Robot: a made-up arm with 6 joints.
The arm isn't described. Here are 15 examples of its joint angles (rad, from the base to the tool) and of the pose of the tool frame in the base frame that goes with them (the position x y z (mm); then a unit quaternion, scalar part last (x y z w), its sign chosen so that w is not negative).
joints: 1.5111 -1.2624 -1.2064 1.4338 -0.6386 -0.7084
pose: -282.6 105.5 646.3 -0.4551 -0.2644 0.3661 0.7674
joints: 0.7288 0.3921 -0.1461 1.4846 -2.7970 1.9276
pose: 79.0 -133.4 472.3 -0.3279 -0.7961 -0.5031 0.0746
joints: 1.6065 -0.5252 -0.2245 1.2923 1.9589 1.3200
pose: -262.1 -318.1 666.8 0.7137 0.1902 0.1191 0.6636
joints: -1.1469 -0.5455 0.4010 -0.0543 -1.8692 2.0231
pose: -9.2 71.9 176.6 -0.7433 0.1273 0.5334 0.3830
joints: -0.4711 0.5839 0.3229 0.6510 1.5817 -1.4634
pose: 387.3 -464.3 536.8 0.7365 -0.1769 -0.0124 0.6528
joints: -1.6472 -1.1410 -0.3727 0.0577 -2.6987 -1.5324
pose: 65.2 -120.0 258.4 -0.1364 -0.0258 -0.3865 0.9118
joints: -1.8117 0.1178 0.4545 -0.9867 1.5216 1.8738
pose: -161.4 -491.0 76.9 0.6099 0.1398 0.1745 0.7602
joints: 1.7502 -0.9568 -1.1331 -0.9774 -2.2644 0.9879
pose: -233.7 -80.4 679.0 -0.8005 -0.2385 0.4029 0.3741
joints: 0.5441 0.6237 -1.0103 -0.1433 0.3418 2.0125
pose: 372.7 -281.6 864.1 -0.0987 0.5452 -0.1381 0.8209
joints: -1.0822 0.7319 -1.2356 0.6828 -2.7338 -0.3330
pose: -36.9 -201.5 297.2 -0.2959 0.2344 0.5078 0.7744
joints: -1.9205 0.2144 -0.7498 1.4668 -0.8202 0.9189
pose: 247.5 -238.1 193.1 -0.3019 0.7163 -0.3931 0.4911
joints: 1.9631 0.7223 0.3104 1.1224 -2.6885 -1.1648
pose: -36.6 -169.5 525.6 -0.6587 0.0223 -0.2596 0.7059
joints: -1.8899 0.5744 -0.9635 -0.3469 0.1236 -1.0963
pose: 67.0 -345.5 -148.7 -0.9586 -0.2556 0.0901 0.0874
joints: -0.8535 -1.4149 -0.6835 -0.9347 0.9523 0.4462
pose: 1.0 -330.4 -86.2 0.5267 -0.5580 0.5869 0.2586
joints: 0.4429 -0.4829 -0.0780 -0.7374 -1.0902 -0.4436
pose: 253.9 187.1 481.0 -0.1813 0.8723 0.3443 0.2960
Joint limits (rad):
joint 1: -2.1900..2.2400
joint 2: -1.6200..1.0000
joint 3: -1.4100..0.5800
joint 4: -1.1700..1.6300
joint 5: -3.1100..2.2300
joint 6: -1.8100..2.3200
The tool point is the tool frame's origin. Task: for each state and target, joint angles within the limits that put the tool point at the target. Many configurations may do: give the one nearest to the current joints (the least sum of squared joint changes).
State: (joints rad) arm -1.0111 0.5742 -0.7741 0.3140 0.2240 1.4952
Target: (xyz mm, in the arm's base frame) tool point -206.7 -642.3 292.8
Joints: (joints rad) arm -1.7250 1.0000 -1.2395 1.0403 0.4874 1.5592
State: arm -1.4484 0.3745 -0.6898 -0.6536 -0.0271 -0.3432
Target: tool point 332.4 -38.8 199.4
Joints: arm -1.2196 0.3278 -0.9266 -1.1700 -0.8032 -0.2808
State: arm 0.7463 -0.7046 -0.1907 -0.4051 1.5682 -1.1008
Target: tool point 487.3 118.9 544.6
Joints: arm 0.2335 -1.3191 0.2400 0.2008 1.4077 -1.1304
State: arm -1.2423 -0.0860 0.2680 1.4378 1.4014 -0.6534
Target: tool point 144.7 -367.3 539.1
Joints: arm -0.6707 0.4793 0.4908 1.6300 2.2300 -0.4624
